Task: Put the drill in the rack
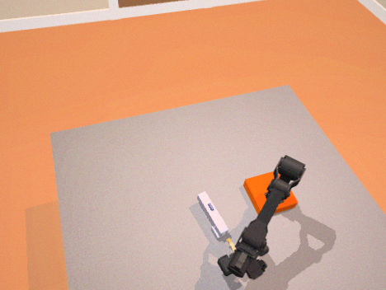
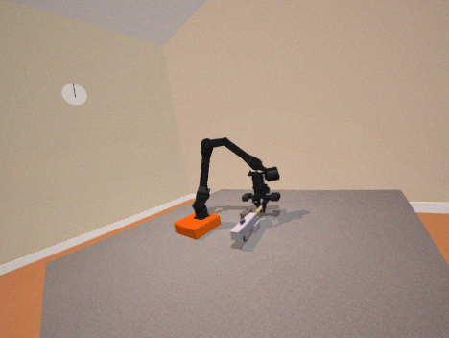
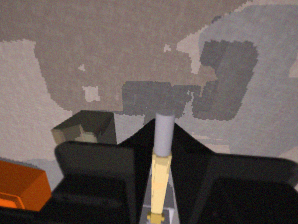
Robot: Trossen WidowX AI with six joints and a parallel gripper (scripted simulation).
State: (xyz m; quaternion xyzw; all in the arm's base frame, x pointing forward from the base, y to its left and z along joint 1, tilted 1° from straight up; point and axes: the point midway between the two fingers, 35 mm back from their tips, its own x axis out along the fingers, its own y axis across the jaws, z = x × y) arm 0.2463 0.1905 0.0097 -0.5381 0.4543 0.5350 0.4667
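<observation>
The yellow drill is 4 cm to the right of my gripper tip, 3 cm above it and 1 cm ahead of it. Also, from my gripper tip: blue key: 22 cm to the right, 4 cm above, 3 cm ahead; then box-like rack: 7 cm behind, 5 cm to the right.
</observation>
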